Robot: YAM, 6 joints.
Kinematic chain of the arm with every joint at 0, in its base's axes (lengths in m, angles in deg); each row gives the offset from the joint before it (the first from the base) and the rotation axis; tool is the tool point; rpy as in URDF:
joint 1: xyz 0 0 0.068 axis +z
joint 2: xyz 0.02 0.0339 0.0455 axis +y
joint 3: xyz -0.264 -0.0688 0 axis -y
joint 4: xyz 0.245 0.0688 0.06 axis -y
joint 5: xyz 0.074 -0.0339 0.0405 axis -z
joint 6: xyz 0.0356 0 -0.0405 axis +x
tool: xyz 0 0 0 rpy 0 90 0
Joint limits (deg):
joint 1: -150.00..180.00
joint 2: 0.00..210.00
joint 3: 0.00..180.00
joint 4: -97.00..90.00
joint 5: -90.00..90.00
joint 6: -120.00..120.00
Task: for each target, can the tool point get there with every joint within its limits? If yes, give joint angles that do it. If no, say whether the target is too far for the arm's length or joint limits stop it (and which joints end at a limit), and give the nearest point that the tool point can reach.
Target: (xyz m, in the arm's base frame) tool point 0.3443 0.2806 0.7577
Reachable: no: too far | nearest point 0.2823 0.2301 0.6362 | short by 0.145 m
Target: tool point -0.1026 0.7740 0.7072
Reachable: no: too far | nearest point -0.0675 0.5089 0.4985 | short by 0.339 m
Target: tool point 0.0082 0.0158 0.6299
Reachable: yes | joints 144.15 74.47 162.27 -79.60 29.72 -85.69
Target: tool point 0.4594 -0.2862 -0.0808
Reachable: yes | joints -28.38 189.31 160.14 -49.78 70.00 27.11
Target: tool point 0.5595 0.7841 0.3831
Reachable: no: too far | nearest point 0.3611 0.5061 0.2855 | short by 0.355 m
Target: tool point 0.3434 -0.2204 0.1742
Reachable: yes | joints -29.94 111.22 73.69 -16.32 33.37 -16.34
